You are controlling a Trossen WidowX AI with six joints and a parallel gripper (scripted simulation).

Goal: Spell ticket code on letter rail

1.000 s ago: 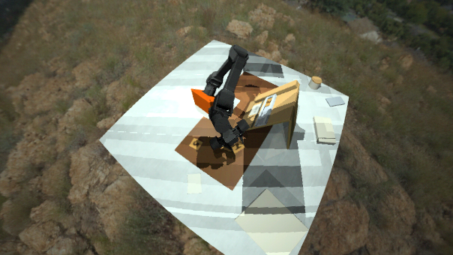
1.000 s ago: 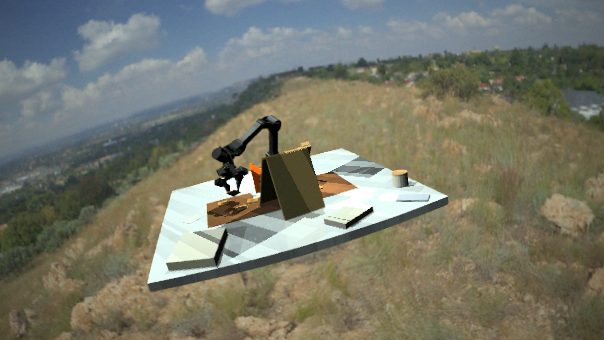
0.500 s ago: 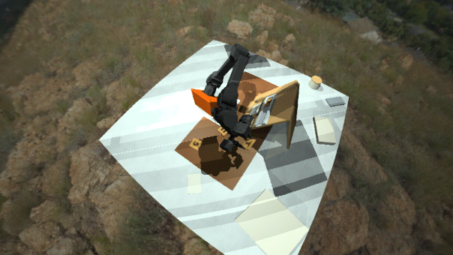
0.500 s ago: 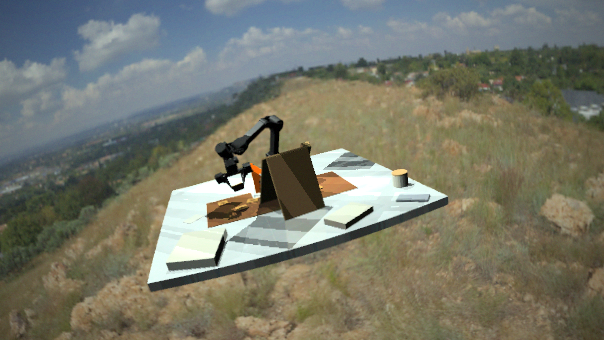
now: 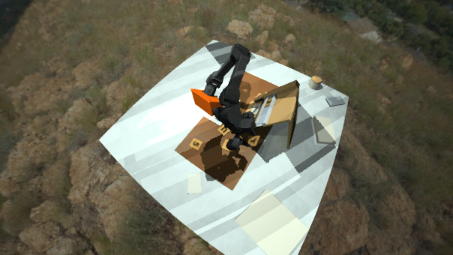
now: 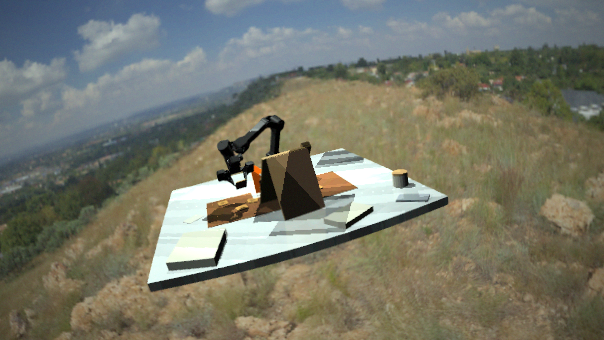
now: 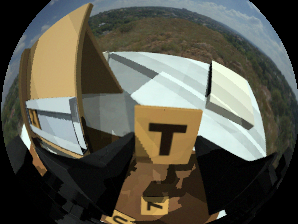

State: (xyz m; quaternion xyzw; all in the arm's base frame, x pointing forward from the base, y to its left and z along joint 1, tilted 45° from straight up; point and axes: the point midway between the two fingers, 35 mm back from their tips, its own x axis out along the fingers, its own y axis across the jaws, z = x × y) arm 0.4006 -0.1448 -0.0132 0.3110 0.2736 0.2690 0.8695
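Now: gripper tip 13 cm past the ticket, 21 cm to the right of it and 8 cm above it. From my gripper tip the other things lie so: cream block (26 cm ahead, 43 cm to the left, 15 cm below); then brown mat (22 cm behind, 14 cm to the left, 16 cm below); then pale card (10 cm behind, 31 cm to the right, 16 cm below).
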